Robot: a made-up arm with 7 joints. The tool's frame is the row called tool. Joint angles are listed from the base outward.
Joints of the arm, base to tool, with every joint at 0 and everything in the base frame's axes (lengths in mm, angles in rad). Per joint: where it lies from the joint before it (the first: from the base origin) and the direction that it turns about. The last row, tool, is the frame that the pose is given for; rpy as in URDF.
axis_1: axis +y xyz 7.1 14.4 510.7
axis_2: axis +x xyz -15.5 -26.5 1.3
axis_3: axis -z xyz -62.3 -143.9 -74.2
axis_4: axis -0.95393 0.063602 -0.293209 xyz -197.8 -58 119.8
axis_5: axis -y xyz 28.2 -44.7 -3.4
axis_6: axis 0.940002 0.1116 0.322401 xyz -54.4 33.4 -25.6
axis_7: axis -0.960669 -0.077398 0.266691 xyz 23.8 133.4 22
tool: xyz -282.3 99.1 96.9 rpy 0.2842 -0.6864 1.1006
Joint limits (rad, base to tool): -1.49..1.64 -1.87..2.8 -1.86..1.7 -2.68..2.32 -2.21..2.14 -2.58..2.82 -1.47..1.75
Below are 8 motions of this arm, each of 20 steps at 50 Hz.
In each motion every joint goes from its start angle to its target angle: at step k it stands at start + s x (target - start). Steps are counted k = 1, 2, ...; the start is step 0. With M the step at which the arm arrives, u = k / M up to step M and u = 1 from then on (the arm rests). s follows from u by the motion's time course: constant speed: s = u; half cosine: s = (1 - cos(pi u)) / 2; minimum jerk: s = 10 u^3 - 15 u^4 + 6 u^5.
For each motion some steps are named. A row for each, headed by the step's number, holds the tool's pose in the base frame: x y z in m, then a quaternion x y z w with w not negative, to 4 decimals.
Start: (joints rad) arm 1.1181 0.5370 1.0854 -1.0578 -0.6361 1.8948 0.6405
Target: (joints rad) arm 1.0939 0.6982 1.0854 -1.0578 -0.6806 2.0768 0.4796
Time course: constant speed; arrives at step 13
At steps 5, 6, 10, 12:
5: -0.3548 -0.0683 0.9639 0.4843 -0.7849 -0.3403 0.1834
6: -0.3594 -0.0653 0.9597 0.4776 -0.7897 -0.3469 0.1675
10: -0.3762 -0.0514 0.9432 0.4486 -0.8064 -0.3712 0.1031
12: -0.3838 -0.0433 0.9349 0.4330 -0.8133 -0.3822 0.0706

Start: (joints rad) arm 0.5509 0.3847 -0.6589 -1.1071 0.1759 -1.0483 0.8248
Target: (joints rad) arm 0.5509 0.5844 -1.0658 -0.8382 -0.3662 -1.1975 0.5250
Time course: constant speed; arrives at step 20
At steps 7, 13, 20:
7: -0.5396 -0.3246 0.6770 0.3116 -0.1139 0.7691 0.5463
13: -0.5421 -0.3939 0.6035 0.2982 -0.1252 0.8241 0.4650
20: -0.5256 -0.4613 0.5102 0.2669 -0.1347 0.8782 0.3734

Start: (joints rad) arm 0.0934 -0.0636 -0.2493 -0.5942 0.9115 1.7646 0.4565
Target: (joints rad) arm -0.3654 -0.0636 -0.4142 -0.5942 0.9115 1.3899 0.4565
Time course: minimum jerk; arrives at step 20
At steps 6, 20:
6: -0.4292 -0.4665 0.3174 -0.5293 0.5634 -0.6112 0.1701
20: -0.3708 -0.4822 0.1984 -0.3867 0.5385 -0.7268 0.1793

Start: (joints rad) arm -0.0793 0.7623 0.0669 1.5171 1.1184 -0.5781 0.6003
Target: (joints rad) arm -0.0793 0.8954 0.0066 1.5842 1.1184 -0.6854 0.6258
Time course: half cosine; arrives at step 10
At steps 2, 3, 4, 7, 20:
2: -0.2766 -0.1933 -0.0078 -0.6770 -0.0319 0.3581 0.6422
3: -0.2722 -0.1921 -0.0116 -0.6788 -0.0330 0.3530 0.6430
4: -0.2666 -0.1904 -0.0163 -0.6810 -0.0344 0.3466 0.6441
7: -0.2483 -0.1842 -0.0310 -0.6879 -0.0386 0.3251 0.6478
20: -0.2397 -0.1810 -0.0375 -0.6908 -0.0404 0.3147 0.6497

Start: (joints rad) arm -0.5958 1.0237 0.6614 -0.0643 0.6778 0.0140 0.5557
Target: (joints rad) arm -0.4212 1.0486 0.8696 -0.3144 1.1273 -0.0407 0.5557
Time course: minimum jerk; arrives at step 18
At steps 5, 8, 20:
5: -0.3387 0.2429 0.4713 0.1692 -0.6612 0.1973 0.7038
8: -0.2952 0.2596 0.5110 0.1449 -0.6649 0.1282 0.7214
20: -0.1698 0.2694 0.5894 0.0694 -0.6471 -0.0344 0.7584

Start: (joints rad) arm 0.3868 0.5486 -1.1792 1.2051 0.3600 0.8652 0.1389
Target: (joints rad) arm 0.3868 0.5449 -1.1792 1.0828 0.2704 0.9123 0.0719
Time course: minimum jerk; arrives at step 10
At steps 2, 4, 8, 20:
2: -0.4508 -0.5274 0.4100 0.3516 -0.2077 0.8654 0.2904
4: -0.4478 -0.5322 0.4246 0.3822 -0.2040 0.8546 0.2864
8: -0.4367 -0.5451 0.4588 0.4541 -0.1933 0.8251 0.2751
20: -0.4354 -0.5464 0.4619 0.4607 -0.1922 0.8221 0.2740

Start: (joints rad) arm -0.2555 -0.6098 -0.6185 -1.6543 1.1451 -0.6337 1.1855
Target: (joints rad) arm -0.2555 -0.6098 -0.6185 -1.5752 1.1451 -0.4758 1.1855
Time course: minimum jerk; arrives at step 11
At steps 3, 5, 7, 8, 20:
3: -0.5179 0.0336 0.6201 -0.0615 -0.3138 0.5561 0.7672
5: -0.5227 0.0261 0.6130 -0.0621 -0.3294 0.5636 0.7550
7: -0.5278 0.0171 0.6046 -0.0627 -0.3468 0.5722 0.7405
8: -0.5297 0.0135 0.6013 -0.0629 -0.3534 0.5757 0.7347
20: -0.5316 0.0098 0.5979 -0.0631 -0.3600 0.5791 0.7287

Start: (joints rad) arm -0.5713 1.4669 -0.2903 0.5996 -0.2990 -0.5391 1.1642
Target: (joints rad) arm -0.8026 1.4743 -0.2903 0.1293 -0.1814 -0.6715 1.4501
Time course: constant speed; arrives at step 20
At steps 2, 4, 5, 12, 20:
2: -0.3652 0.0626 0.0480 -0.1992 -0.1872 0.6833 0.6771
4: -0.3531 0.0592 0.0349 -0.2147 -0.2054 0.6812 0.6691
5: -0.3468 0.0576 0.0286 -0.2223 -0.2144 0.6799 0.6651
12: -0.2995 0.0487 -0.0115 -0.2727 -0.2765 0.6658 0.6371
20: -0.2402 0.0425 -0.0475 -0.3230 -0.3444 0.6407 0.6055

